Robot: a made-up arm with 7 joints. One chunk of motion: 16 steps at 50 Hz.
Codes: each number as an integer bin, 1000 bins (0 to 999) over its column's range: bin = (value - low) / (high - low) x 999, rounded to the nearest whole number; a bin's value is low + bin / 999 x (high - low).
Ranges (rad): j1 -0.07..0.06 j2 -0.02..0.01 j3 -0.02..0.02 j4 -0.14..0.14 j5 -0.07..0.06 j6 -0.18..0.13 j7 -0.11..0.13
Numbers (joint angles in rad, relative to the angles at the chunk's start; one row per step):
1: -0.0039 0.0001 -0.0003 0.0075 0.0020 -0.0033 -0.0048
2: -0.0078 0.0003 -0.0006 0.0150 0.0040 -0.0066 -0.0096
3: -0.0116 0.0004 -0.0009 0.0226 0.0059 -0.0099 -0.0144
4: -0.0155 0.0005 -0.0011 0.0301 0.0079 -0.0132 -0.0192
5: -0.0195 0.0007 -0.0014 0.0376 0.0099 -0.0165 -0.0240
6: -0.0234 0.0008 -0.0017 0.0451 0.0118 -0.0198 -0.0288
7: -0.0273 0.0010 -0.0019 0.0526 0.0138 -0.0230 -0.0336
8: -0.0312 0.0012 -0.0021 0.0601 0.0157 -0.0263 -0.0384
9: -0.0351 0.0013 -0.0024 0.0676 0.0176 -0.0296 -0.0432
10: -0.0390 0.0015 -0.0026 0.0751 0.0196 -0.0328 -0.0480
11: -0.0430 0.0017 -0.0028 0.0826 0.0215 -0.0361 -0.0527
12: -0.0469 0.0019 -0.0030 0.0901 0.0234 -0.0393 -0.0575
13: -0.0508 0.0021 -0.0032 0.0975 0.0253 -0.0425 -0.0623
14: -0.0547 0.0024 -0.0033 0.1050 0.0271 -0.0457 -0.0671
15: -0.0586 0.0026 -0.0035 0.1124 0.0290 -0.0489 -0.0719
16: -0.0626 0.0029 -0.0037 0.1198 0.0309 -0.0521 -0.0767
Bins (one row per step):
1: 508 669 492 526 553 569 438
2: 478 676 485 553 569 559 418
3: 449 679 477 580 583 548 398
4: 419 683 472 607 599 538 378
5: 388 689 465 634 614 527 358
6: 358 693 457 660 629 516 338
7: 328 699 452 687 644 506 318
8: 298 706 447 714 659 495 298
9: 268 709 440 741 673 485 278
10: 238 716 435 767 689 474 258
11: 207 723 430 794 703 464 239
12: 178 729 425 821 718 453 219
13: 148 736 420 847 732 443 199
14: 118 746 417 874 746 433 179
15: 88 753 412 901 761 422 159
16: 57 763 407 927 775 412 139

